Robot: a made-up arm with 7 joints. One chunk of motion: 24 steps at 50 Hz.
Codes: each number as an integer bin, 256 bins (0 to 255) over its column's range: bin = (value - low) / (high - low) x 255, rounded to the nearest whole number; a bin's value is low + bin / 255 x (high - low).
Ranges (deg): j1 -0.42..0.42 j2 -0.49..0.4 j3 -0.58..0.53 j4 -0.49..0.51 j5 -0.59..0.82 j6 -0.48..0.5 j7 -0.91..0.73
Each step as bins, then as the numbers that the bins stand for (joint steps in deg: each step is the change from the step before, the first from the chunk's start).
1 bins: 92 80 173 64 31 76 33
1 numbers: -0.117 -0.211 0.173 -0.239 -0.419 -0.188 -0.698
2 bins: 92 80 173 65 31 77 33
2 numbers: -0.117 -0.211 0.173 -0.235 -0.419 -0.184 -0.698
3 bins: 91 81 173 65 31 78 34
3 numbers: -0.120 -0.207 0.173 -0.235 -0.419 -0.180 -0.691
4 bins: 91 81 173 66 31 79 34
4 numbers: -0.120 -0.207 0.173 -0.231 -0.419 -0.176 -0.691
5 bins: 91 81 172 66 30 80 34
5 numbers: -0.120 -0.207 0.169 -0.231 -0.424 -0.173 -0.691
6 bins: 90 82 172 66 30 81 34
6 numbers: -0.124 -0.204 0.169 -0.231 -0.424 -0.169 -0.691
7 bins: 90 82 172 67 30 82 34
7 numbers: -0.124 -0.204 0.169 -0.227 -0.424 -0.165 -0.691
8 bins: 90 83 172 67 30 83 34
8 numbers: -0.124 -0.200 0.169 -0.227 -0.424 -0.161 -0.691
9 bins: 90 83 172 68 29 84 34
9 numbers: -0.124 -0.200 0.169 -0.223 -0.430 -0.157 -0.691
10 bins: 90 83 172 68 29 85 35
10 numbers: -0.124 -0.200 0.169 -0.223 -0.430 -0.153 -0.685
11 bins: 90 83 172 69 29 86 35
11 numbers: -0.124 -0.200 0.169 -0.219 -0.430 -0.149 -0.685
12 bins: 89 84 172 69 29 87 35
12 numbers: -0.127 -0.197 0.169 -0.219 -0.430 -0.146 -0.685
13 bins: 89 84 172 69 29 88 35
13 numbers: -0.127 -0.197 0.169 -0.219 -0.430 -0.142 -0.685
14 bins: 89 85 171 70 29 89 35
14 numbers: -0.127 -0.193 0.164 -0.215 -0.430 -0.138 -0.685
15 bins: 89 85 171 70 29 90 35
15 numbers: -0.127 -0.193 0.164 -0.215 -0.430 -0.134 -0.685
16 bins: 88 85 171 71 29 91 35
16 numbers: -0.130 -0.193 0.164 -0.212 -0.430 -0.130 -0.685
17 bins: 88 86 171 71 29 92 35
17 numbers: -0.130 -0.190 0.164 -0.212 -0.430 -0.126 -0.685
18 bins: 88 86 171 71 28 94 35
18 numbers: -0.130 -0.190 0.164 -0.212 -0.435 -0.119 -0.685
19 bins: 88 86 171 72 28 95 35
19 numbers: -0.130 -0.190 0.164 -0.208 -0.435 -0.115 -0.685
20 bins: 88 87 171 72 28 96 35
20 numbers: -0.130 -0.186 0.164 -0.208 -0.435 -0.111 -0.685
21 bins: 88 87 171 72 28 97 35
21 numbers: -0.130 -0.186 0.164 -0.208 -0.435 -0.107 -0.685
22 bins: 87 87 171 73 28 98 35
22 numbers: -0.133 -0.186 0.164 -0.204 -0.435 -0.103 -0.685
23 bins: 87 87 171 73 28 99 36
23 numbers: -0.133 -0.186 0.164 -0.204 -0.435 -0.100 -0.678
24 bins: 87 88 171 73 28 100 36
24 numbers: -0.133 -0.183 0.164 -0.204 -0.435 -0.096 -0.678
